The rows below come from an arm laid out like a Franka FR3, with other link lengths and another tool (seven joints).
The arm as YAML. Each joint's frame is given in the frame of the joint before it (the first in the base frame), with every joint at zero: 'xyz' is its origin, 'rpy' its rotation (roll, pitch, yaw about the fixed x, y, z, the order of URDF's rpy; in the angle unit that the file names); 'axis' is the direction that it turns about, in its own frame. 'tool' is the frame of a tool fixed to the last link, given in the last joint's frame.
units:
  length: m
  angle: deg
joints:
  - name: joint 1
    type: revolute
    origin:
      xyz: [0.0, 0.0, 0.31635]
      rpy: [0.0, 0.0, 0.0]
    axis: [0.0, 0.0, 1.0]
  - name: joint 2
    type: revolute
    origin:
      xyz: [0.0, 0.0, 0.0]
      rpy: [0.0, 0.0, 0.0]
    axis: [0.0, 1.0, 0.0]
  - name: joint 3
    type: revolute
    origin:
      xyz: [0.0, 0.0, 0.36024]
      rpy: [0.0, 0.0, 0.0]
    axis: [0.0, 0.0, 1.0]
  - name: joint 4
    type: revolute
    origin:
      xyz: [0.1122, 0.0, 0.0]
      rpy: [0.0, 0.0, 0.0]
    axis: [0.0, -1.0, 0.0]
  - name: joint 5
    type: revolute
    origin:
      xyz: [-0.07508, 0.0, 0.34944]
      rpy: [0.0, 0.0, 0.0]
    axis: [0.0, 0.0, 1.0]
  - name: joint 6
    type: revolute
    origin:
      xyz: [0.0, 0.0, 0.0]
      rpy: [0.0, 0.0, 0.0]
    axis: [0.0, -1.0, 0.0]
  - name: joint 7
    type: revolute
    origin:
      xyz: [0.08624, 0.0, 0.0]
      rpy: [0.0, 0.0, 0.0]
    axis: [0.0, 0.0, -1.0]
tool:
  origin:
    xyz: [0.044, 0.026, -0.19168]
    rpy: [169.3, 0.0, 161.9]
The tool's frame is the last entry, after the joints.
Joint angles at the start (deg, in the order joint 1, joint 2, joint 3, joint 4, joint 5, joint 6, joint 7):
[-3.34, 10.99, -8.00, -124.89, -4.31, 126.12, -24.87]
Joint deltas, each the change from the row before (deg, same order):
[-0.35, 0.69, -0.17, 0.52, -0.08, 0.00, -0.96]
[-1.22, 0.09, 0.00, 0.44, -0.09, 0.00, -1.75]
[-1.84, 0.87, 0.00, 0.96, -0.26, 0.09, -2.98]
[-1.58, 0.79, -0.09, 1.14, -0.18, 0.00, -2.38]
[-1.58, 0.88, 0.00, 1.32, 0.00, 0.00, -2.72]
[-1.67, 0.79, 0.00, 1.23, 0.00, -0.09, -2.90]
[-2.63, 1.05, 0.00, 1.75, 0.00, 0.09, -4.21]
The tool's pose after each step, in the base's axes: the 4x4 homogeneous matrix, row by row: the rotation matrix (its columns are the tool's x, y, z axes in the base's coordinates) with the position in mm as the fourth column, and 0 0 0 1 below. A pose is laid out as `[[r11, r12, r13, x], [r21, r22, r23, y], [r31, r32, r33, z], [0, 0, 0, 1]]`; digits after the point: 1 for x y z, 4 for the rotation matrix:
[[-0.9829, 0.0496, -0.1774, 552.3], [0.0261, 0.9909, 0.1322, -80.1], [0.1823, 0.1253, -0.9752, 236.4], [0, 0, 0, 1]]
[[-0.9838, 0.0391, -0.1748, 552.3], [0.0157, 0.9909, 0.1333, -91.5], [0.1784, 0.1285, -0.9755, 238.6], [0, 0, 0, 1]]
[[-0.9838, 0.0166, -0.1787, 552.6], [-0.0074, 0.9911, 0.1327, -109.3], [0.1794, 0.1319, -0.9749, 236.6], [0, 0, 0, 1]]
[[-0.9840, 0.0018, -0.1782, 554.2], [-0.0220, 0.9911, 0.1315, -126.1], [0.1768, 0.1333, -0.9752, 236.5], [0, 0, 0, 1]]
[[-0.9841, -0.0185, -0.1767, 556.4], [-0.0423, 0.9904, 0.1317, -142.1], [0.1726, 0.1371, -0.9754, 236.6], [0, 0, 0, 1]]
[[-0.9834, -0.0400, -0.1770, 556.8], [-0.0640, 0.9891, 0.1324, -158.9], [0.1698, 0.1415, -0.9753, 236.9], [0, 0, 0, 1]]
[[-0.9826, -0.0687, -0.1727, 556.2], [-0.0922, 0.9869, 0.1321, -185.9], [0.1614, 0.1457, -0.9761, 238.2], [0, 0, 0, 1]]

